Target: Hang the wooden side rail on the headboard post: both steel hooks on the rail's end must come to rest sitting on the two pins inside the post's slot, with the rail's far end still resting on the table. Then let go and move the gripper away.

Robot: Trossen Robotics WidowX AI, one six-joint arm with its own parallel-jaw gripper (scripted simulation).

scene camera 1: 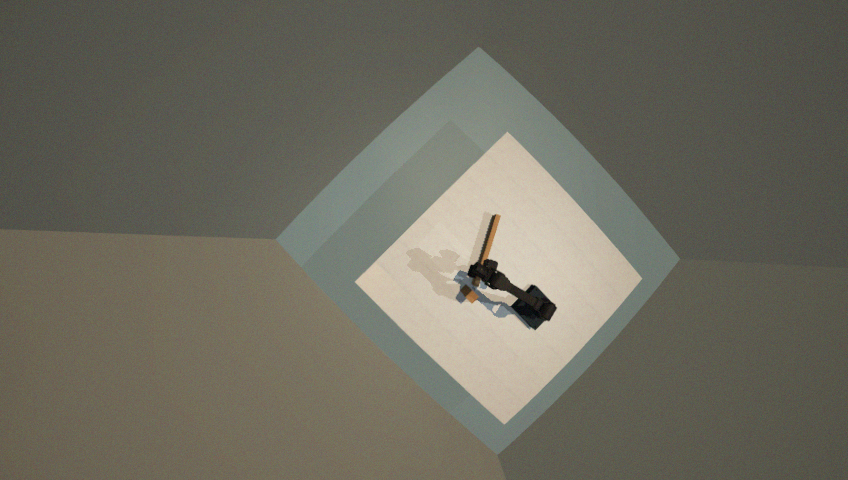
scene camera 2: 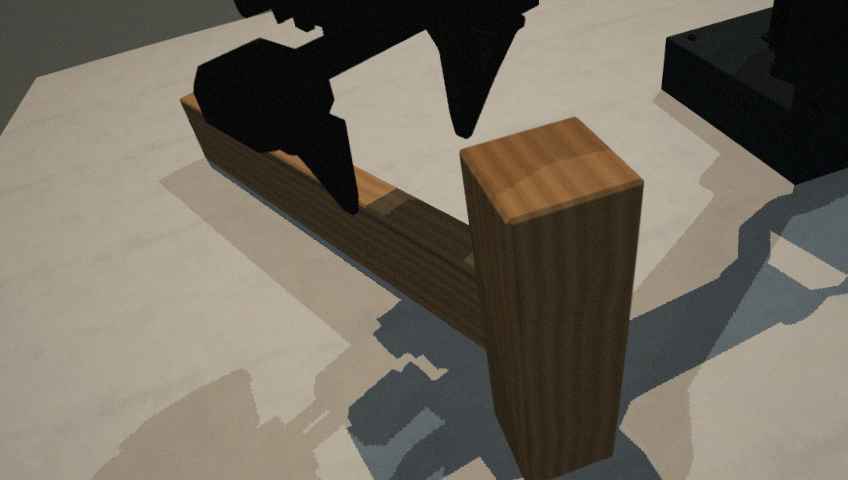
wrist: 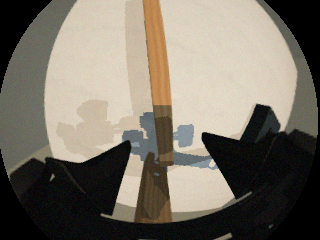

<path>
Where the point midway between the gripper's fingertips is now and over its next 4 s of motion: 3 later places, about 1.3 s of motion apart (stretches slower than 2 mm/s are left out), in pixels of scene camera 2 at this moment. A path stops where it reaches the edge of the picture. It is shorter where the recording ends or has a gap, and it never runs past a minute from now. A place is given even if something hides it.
The gripper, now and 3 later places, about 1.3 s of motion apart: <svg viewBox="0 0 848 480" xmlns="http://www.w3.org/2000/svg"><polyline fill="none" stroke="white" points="410,171 420,246 430,272 462,255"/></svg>
</path>
